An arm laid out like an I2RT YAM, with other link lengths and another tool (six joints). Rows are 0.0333 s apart.
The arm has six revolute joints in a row. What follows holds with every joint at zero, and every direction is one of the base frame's.
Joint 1 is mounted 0.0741 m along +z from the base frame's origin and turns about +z.
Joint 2 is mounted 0.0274 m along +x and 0.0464 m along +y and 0.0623 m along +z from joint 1 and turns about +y.
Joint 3 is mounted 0.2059 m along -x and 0.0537 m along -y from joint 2 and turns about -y.
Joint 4 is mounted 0.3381 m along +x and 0.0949 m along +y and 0.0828 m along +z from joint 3 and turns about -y.
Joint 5 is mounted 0.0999 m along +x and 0.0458 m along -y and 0.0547 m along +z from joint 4 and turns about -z.
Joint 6 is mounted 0.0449 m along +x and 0.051 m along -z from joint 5 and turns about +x.
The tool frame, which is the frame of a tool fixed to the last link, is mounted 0.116 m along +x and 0.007 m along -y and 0.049 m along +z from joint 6; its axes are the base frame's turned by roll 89.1, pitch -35.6 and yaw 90 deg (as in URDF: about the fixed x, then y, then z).
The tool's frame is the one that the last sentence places.
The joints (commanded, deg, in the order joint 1, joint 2, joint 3, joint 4, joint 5, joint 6), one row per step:
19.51, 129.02, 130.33, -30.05, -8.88, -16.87
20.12, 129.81, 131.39, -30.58, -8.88, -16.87
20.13, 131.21, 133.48, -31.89, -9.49, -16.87
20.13, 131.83, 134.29, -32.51, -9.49, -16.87
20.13, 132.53, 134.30, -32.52, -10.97, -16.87
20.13, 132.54, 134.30, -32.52, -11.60, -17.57
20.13, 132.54, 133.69, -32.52, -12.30, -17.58
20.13, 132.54, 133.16, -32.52, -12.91, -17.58
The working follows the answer.
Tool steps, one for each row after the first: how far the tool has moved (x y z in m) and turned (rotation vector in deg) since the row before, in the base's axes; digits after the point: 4 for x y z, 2 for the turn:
-0.0021, 0.0077, -0.0014, -0.09, 0.24, 0.61
0.0008, 0.0022, -0.0018, 0.07, 0.68, 0.54
0.0007, 0.0003, -0.0022, -0.15, 0.40, 0.00
-0.0003, 0.0042, -0.0083, 0.46, 0.91, 1.28
-0.0013, 0.0020, 0.0001, -0.21, -0.21, 0.89
-0.0010, 0.0017, -0.0059, 0.12, 0.69, 0.60
-0.0009, 0.0014, -0.0051, 0.12, 0.61, 0.52

Tool pose at each row, in the base's axes (x y z in m, rotation vector in deg; rounded; the steps above come from the unrounded poses):
0.6769, 0.3184, 0.3091, 93.49, 103.52, 80.11
0.6748, 0.3261, 0.3077, 93.27, 104.34, 80.13
0.6756, 0.3283, 0.3060, 93.60, 105.27, 80.04
0.6763, 0.3286, 0.3037, 93.93, 105.55, 79.65
0.6760, 0.3328, 0.2955, 94.16, 107.23, 80.17
0.6748, 0.3348, 0.2955, 93.21, 108.16, 80.40
0.6737, 0.3364, 0.2896, 93.52, 109.14, 80.40
0.6728, 0.3379, 0.2844, 93.81, 109.99, 80.40

